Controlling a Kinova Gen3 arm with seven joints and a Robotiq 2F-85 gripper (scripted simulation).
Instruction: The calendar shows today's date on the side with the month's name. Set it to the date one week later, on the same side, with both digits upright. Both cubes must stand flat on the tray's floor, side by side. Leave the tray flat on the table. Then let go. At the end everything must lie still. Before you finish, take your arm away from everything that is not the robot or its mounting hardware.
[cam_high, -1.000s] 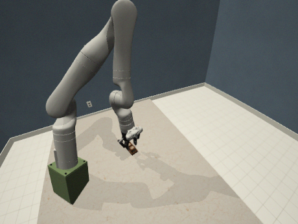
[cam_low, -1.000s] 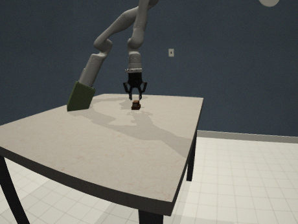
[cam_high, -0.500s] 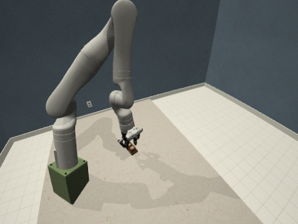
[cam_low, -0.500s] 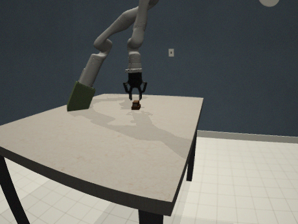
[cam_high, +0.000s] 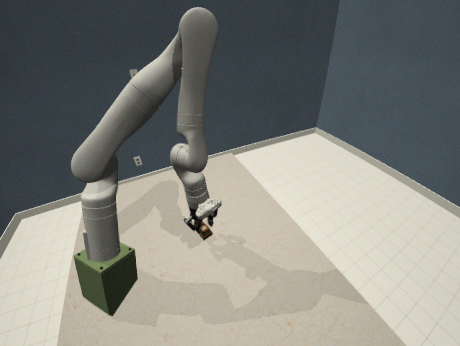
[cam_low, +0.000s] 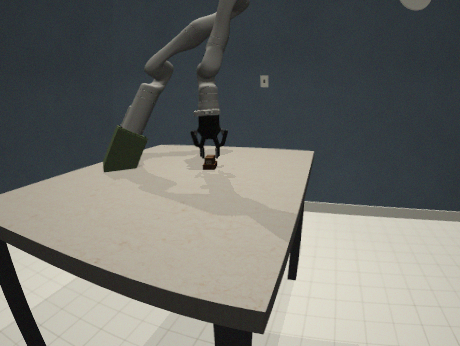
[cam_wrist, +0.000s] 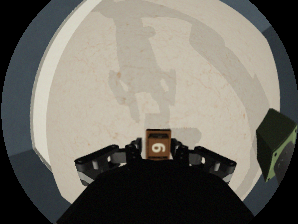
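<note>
The brown digit cube lies 3 cm below my hand. Round my hand: brown calendar tray (1 cm behind, 2 cm to the left, 5 cm below).
</note>
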